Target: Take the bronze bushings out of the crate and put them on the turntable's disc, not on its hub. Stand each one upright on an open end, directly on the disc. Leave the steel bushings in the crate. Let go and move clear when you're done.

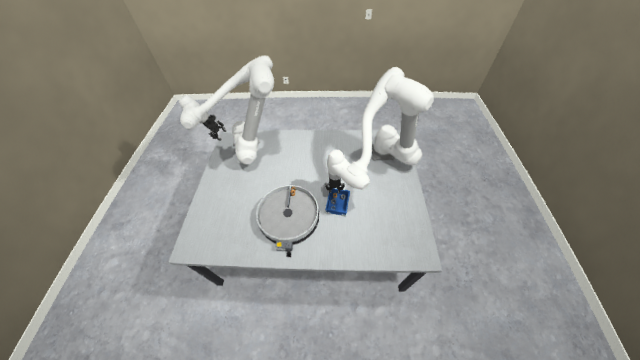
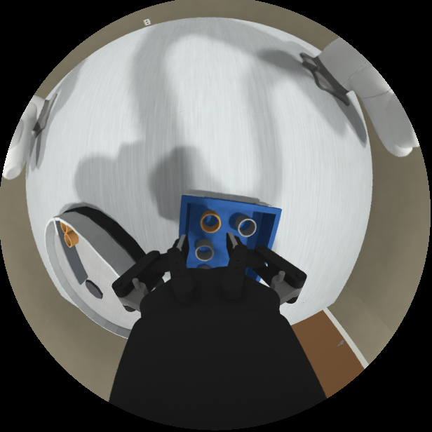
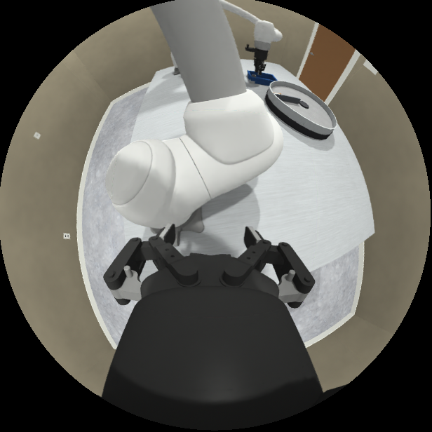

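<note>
The blue crate (image 1: pixel 346 204) (image 2: pixel 185 205) (image 3: pixel 270 80) stands on the table. In it a bronze bushing (image 2: pixel 210 221) stands on end, with a steel bushing (image 2: pixel 245 226) beside it and another steel bushing (image 2: pixel 204 250) nearer the fingers; part of a further one is hidden by my gripper. Two bronze bushings (image 1: pixel 293 191) (image 2: pixel 70 239) stand close together on the turntable's disc (image 1: pixel 275 220) (image 2: pixel 70 285), near the rim and beside a dark bar. The hub (image 1: pixel 287 213) (image 2: pixel 94 289) is dark. My left gripper (image 2: pixel 206 240) is open above the crate. My right gripper (image 1: pixel 222 132) (image 3: pixel 209 232) is open and empty.
A raised rim (image 1: pixel 258 221) (image 3: pixel 334 122) runs around the disc, and the dark bar (image 1: pixel 288 199) (image 2: pixel 73 260) (image 3: pixel 288 98) runs from hub to rim. A small unit with a yellow part (image 1: pixel 284 246) sits at the turntable's front. My right gripper is off the table's back left corner.
</note>
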